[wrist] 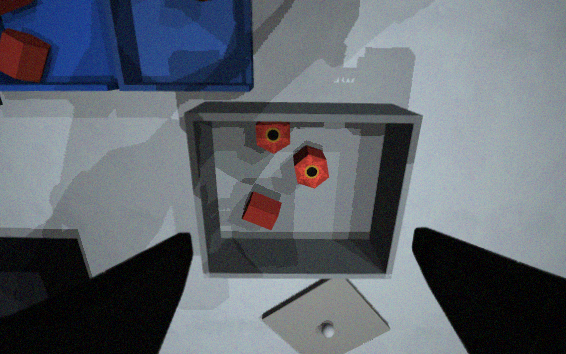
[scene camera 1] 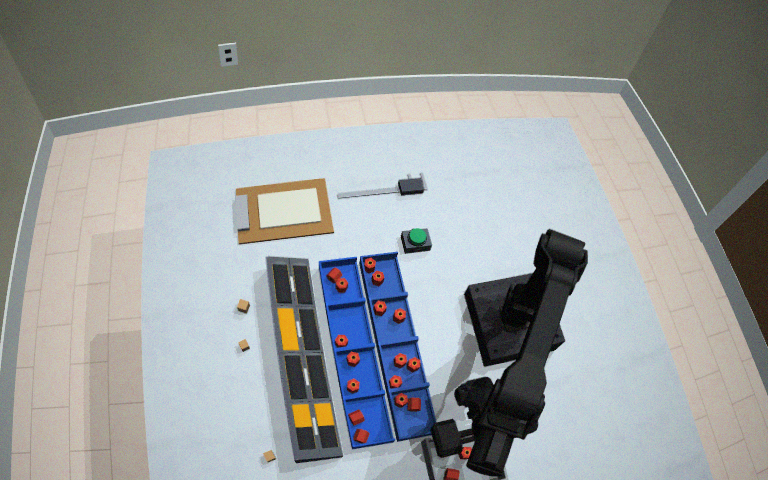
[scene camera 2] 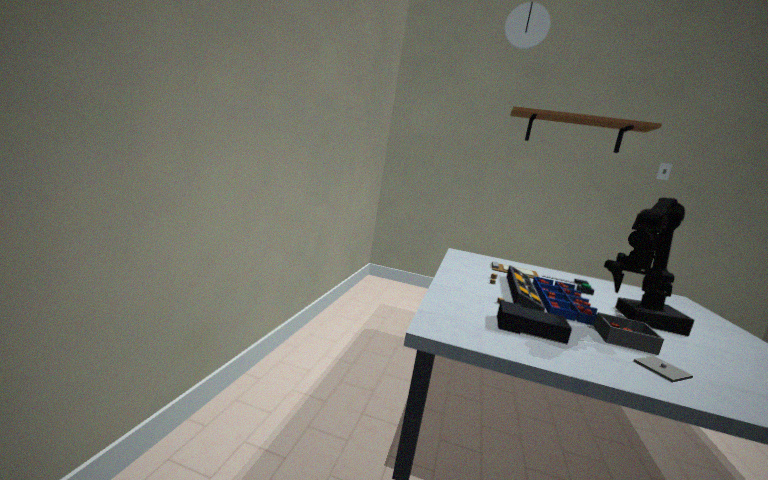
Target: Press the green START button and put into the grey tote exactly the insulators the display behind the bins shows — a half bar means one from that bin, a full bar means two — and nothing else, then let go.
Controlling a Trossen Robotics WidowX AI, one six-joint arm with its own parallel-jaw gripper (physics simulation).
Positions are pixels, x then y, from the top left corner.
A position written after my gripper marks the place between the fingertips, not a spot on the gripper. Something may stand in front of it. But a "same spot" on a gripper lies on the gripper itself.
my gripper: wrist 303, 241; scene camera 1; scene camera 2
same spot on my gripper: (scene camera 1: 446, 437) = (scene camera 2: 615, 261)
